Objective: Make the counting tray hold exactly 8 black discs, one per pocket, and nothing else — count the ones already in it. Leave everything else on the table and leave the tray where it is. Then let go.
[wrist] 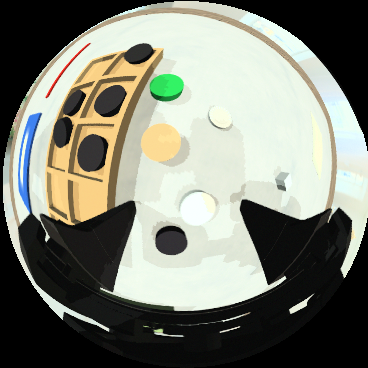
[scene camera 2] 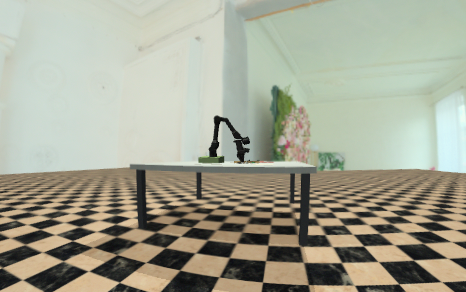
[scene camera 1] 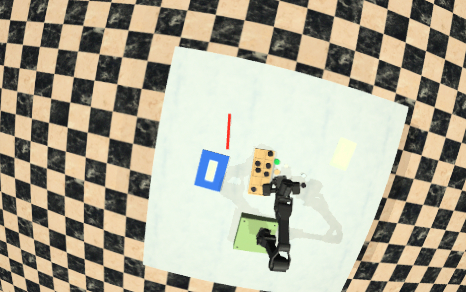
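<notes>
The wooden counting tray (scene camera 1: 254, 180) (wrist: 119, 150) has several black discs in its pockets and some bare pockets; its near end is hidden by a finger in the wrist view. In scene camera 1, a black disc (scene camera 1: 254, 189) sits at that end. My gripper (scene camera 1: 282, 189) (wrist: 188, 205) is open and empty, low over the table beside the tray. A loose black disc (wrist: 171, 240) lies on the table between the open fingers, nearer the left one in the wrist view. Another black disc (scene camera 1: 303, 185) lies right of the gripper in scene camera 1.
A green disc (scene camera 1: 277, 161) (wrist: 167, 86), a tan disc (wrist: 161, 142), a cream disc (wrist: 220, 116), a white disc (wrist: 197, 207) and a grey block (wrist: 283, 181) lie near the tray. A blue frame (scene camera 1: 201, 167), red strip (scene camera 1: 228, 131), pale yellow sheet (scene camera 1: 343, 154) and green base (scene camera 1: 245, 237) are also there.
</notes>
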